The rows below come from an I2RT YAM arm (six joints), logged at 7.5 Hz.
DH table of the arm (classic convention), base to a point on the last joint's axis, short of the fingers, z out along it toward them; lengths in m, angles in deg. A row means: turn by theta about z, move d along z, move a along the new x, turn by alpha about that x. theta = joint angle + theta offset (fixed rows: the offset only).
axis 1: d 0.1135  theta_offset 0  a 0.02  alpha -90
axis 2: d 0  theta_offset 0  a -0.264  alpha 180
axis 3: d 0  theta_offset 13.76  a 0.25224  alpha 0
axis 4: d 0  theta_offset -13.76  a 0.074  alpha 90
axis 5: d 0  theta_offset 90  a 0  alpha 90
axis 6: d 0.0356  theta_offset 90  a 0  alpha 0
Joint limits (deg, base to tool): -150..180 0..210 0..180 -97..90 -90..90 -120..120
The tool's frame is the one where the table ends.
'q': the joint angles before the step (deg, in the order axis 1, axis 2, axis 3, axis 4, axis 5, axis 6). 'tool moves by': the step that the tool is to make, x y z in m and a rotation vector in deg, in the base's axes. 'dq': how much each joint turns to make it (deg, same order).
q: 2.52, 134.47, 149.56, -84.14, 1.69, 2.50
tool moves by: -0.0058, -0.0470, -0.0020, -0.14, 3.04, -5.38
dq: -5.83, 0.02, 0.02, -3.02, 0.00, -0.48
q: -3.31, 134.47, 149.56, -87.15, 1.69, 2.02
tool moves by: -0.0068, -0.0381, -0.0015, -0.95, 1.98, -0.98
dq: -4.83, 0.04, -0.07, -1.66, -0.04, -4.02
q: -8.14, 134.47, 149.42, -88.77, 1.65, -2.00
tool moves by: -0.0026, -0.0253, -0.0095, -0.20, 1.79, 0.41
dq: -3.21, 0.16, -1.93, 0.45, -0.48, -3.63
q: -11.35, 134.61, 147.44, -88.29, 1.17, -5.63
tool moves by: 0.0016, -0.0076, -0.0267, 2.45, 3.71, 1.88
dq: -1.06, -0.01, -6.20, 2.06, -2.23, -2.51
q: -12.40, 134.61, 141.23, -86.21, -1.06, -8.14
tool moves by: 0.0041, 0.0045, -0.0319, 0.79, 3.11, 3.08
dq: 0.61, -0.02, -7.38, 4.10, -0.50, -2.42
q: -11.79, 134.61, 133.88, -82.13, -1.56, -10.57
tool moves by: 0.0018, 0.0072, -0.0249, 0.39, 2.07, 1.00
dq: 0.91, -0.01, -5.67, 3.55, 0.02, -0.09
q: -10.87, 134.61, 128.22, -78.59, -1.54, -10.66
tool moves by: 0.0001, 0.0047, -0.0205, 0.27, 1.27, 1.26
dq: 0.57, -0.01, -4.65, 3.32, -0.08, -0.69
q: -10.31, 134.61, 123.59, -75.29, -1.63, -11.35
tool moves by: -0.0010, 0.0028, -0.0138, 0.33, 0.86, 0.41
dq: 0.31, -0.01, -3.13, 2.21, -0.18, -0.10
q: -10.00, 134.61, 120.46, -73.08, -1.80, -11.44
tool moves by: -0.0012, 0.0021, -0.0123, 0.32, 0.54, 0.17
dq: 0.21, -0.01, -2.81, 2.21, -0.22, 0.05
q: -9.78, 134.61, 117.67, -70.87, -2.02, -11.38
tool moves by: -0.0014, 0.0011, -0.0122, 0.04, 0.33, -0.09
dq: 0.11, 0.01, -2.76, 2.44, 0.02, 0.20
